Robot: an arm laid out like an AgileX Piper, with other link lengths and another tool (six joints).
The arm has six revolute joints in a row. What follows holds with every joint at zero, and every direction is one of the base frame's.
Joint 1 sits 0.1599 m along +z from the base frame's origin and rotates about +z.
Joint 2 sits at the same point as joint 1 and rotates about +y.
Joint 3 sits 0.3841 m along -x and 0.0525 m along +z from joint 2 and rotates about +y.
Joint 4 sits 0.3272 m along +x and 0.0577 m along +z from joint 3 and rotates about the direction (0.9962, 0, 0.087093).
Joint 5 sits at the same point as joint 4 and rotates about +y.
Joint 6 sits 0.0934 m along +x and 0.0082 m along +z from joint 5 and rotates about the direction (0.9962, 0, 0.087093).
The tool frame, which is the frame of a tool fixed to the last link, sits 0.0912 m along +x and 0.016 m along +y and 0.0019 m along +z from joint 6; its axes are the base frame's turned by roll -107.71, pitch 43.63 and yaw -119.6 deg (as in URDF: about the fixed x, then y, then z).
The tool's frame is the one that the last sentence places.
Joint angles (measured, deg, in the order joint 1, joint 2, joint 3, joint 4, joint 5, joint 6), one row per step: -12.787, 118.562, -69.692, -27.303, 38.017, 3.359; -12.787, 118.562, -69.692, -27.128, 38.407, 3.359; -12.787, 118.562, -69.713, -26.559, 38.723, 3.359; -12.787, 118.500, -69.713, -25.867, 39.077, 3.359; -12.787, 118.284, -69.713, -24.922, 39.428, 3.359; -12.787, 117.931, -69.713, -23.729, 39.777, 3.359; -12.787, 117.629, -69.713, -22.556, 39.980, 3.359
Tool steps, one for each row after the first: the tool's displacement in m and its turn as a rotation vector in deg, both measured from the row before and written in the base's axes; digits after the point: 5 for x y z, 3 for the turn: -0.00125, 0.00018, -0.00015, 0.079, 0.338, -0.250; -0.00088, 0.00100, -0.00022, 0.361, 0.186, -0.497; -0.00106, 0.00127, 0.00017, 0.438, 0.163, -0.592; -0.00084, 0.00178, 0.00143, 0.587, -0.030, -0.762; -0.00063, 0.00230, 0.00254, 0.741, -0.204, -0.924; -0.00020, 0.00234, 0.00214, 0.757, -0.290, -0.859
